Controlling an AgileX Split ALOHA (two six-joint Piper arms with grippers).
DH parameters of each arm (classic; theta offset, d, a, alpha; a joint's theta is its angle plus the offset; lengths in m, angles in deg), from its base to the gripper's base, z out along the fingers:
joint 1: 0 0.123 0 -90
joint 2: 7.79 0 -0.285 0
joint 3: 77.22 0 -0.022 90
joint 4: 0 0.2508 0 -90
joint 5: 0 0 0.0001 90
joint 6: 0 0.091 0 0
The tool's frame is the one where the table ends.
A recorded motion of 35 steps. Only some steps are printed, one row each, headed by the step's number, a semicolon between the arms.
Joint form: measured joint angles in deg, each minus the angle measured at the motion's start. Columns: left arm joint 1, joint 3, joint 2, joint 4, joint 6, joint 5; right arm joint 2, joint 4, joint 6, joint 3, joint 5, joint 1.
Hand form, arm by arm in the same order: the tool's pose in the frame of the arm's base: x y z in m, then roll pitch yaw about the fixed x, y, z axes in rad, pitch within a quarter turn. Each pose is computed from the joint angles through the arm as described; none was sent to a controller.
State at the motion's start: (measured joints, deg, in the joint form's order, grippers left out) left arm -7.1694 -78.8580 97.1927 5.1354 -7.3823 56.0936; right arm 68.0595 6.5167 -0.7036 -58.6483 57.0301 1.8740
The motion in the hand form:
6: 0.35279 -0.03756 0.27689 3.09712 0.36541 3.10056; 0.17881 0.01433 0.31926 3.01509 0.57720 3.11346
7: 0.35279 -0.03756 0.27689 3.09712 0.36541 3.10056; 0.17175 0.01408 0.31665 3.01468 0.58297 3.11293
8: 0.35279 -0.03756 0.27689 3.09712 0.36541 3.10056; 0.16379 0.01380 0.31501 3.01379 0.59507 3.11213
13: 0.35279 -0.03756 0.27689 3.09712 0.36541 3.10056; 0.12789 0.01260 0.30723 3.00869 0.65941 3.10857
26: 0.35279 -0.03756 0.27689 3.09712 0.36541 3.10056; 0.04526 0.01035 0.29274 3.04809 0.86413 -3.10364
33: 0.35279 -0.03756 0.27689 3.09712 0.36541 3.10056; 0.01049 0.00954 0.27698 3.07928 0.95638 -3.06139
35: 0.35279 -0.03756 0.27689 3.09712 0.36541 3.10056; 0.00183 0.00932 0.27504 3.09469 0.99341 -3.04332
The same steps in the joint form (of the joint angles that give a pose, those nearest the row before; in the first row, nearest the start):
6: 0.00 0.00 0.00 0.00 0.00 0.00; -11.18 0.00 -0.11 8.50 -1.99 0.00
7: 0.00 0.00 0.00 0.00 0.00 0.00; -12.85 0.00 -0.11 10.00 -2.15 0.00
8: 0.00 0.00 0.00 0.00 0.00 0.00; -14.84 0.00 -0.11 11.44 -2.30 0.00
13: 0.00 0.00 0.00 0.00 0.00 0.00; -24.32 0.00 -0.11 17.51 -2.58 0.00
26: 0.00 0.00 0.00 0.00 0.00 0.00; -49.01 0.00 -2.86 26.21 2.02 0.00
33: 0.00 0.00 0.00 0.00 0.00 0.00; -61.25 0.00 -3.87 29.53 5.75 0.00
35: 0.00 0.00 0.00 0.00 0.00 0.00; -64.38 0.00 -4.27 29.79 6.52 0.00

